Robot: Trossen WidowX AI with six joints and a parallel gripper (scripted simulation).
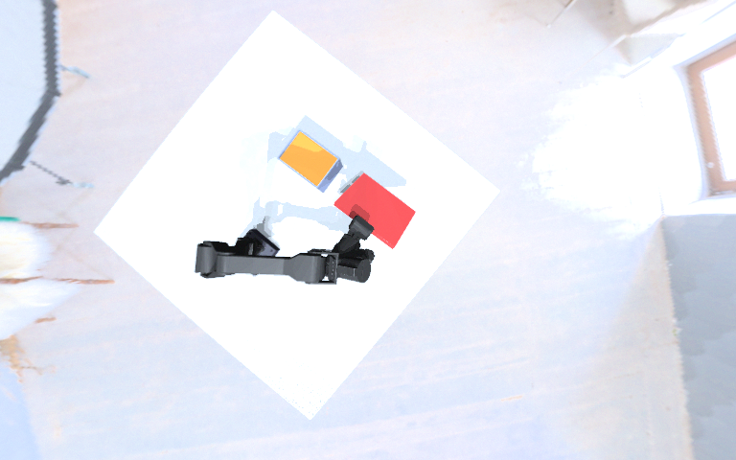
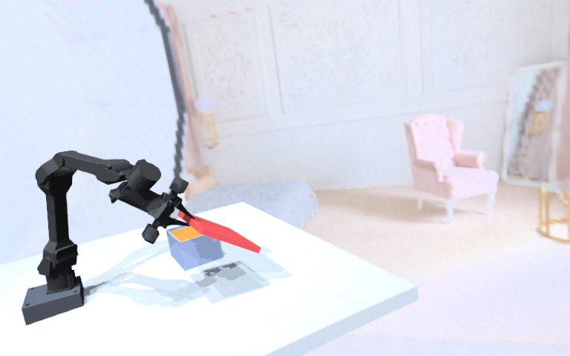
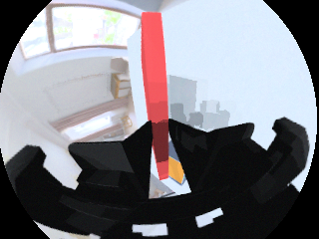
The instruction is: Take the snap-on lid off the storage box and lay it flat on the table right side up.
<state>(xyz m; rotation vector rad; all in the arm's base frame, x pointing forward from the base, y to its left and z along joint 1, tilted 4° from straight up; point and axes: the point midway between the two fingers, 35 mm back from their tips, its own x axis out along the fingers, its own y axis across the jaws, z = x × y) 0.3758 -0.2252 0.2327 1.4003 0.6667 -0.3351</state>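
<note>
My gripper tip is 70 mm short of the red lid, 20 mm to the right of it and 40 mm above it. The rest, counted from my gripper tip: blue-grey storage box 10 mm behind, 340 mm to the left, 180 mm below.
</note>
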